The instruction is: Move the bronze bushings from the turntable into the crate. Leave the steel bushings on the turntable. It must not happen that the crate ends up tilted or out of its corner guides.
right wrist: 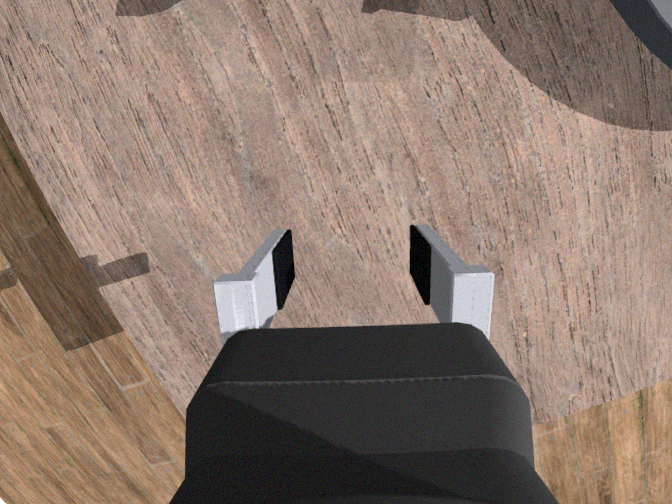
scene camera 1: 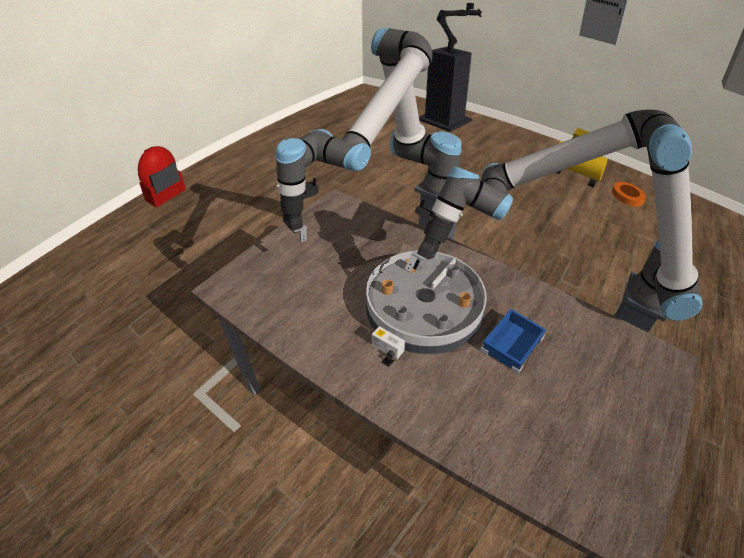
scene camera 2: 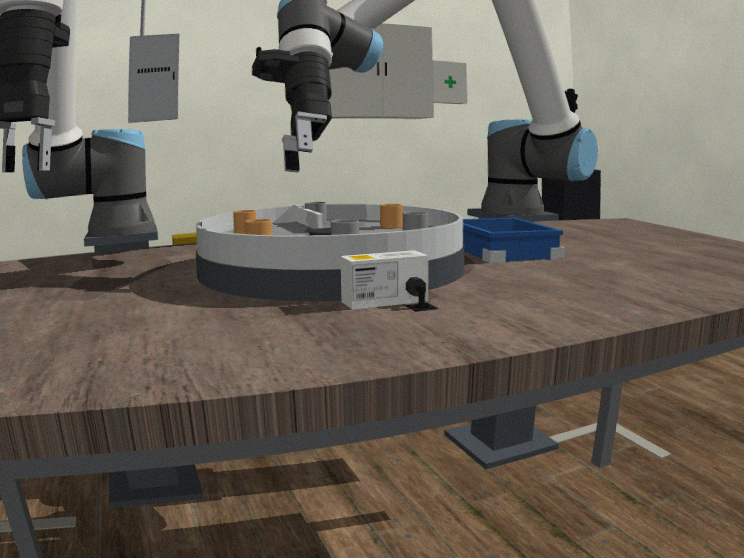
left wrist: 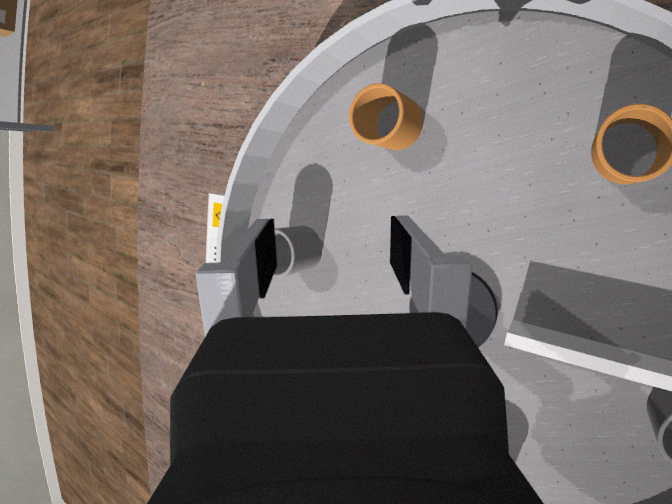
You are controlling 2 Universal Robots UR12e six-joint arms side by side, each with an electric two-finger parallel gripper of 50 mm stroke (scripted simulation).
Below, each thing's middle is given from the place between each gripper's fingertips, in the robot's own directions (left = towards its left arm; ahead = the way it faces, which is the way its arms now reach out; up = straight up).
My left gripper [scene camera 2: 298, 160] is now 3 cm past the turntable [scene camera 1: 413, 290], 5 cm to the right of it and 14 cm above it. From my left hand the other things lie so: blue crate [scene camera 2: 522, 242]: 9 cm behind, 38 cm to the left, 16 cm below.
Right now the turntable is 180 mm behind my right hand [scene camera 2: 25, 171], 440 mm to the left of it and 160 mm below it. Round my right hand: blue crate (250 mm behind, 770 mm to the left, 180 mm below).
